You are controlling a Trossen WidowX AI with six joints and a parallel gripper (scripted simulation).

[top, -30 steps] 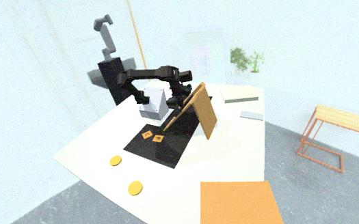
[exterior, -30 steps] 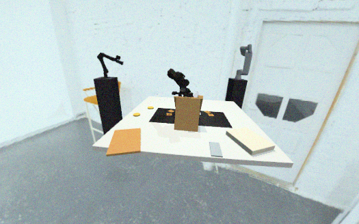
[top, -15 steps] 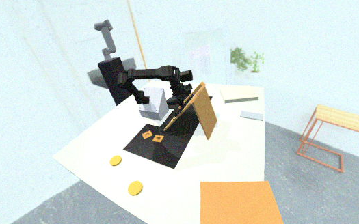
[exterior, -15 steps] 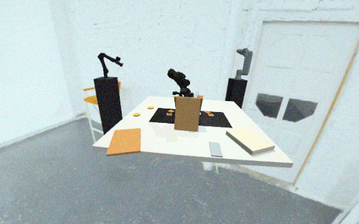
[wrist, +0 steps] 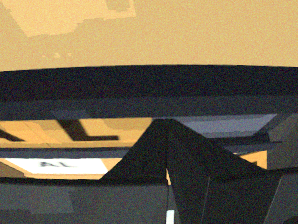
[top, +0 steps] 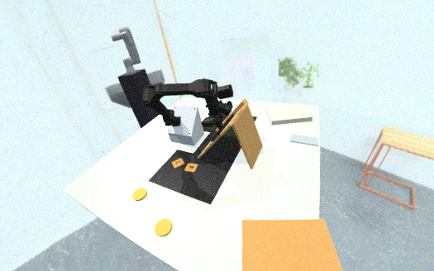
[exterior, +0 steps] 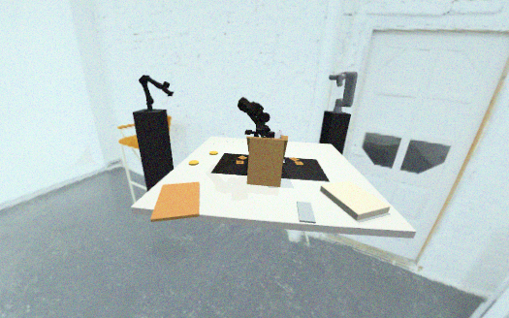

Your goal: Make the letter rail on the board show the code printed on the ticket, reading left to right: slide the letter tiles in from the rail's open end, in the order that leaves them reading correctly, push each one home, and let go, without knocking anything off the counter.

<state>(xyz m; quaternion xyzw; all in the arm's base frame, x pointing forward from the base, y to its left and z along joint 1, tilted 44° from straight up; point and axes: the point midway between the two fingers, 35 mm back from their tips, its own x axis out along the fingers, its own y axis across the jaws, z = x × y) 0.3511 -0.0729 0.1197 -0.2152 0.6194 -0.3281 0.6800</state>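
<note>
The letter tile is 10 mm ahead of my gripper tip and 30 mm to the left of it. Round my gripper tip: white ticket: 40 mm behind, 90 mm to the left, 80 mm below; black mat: 150 mm behind, 100 mm to the left, 180 mm below; grey card: 430 mm ahead, 190 mm to the left, 180 mm below.
</note>
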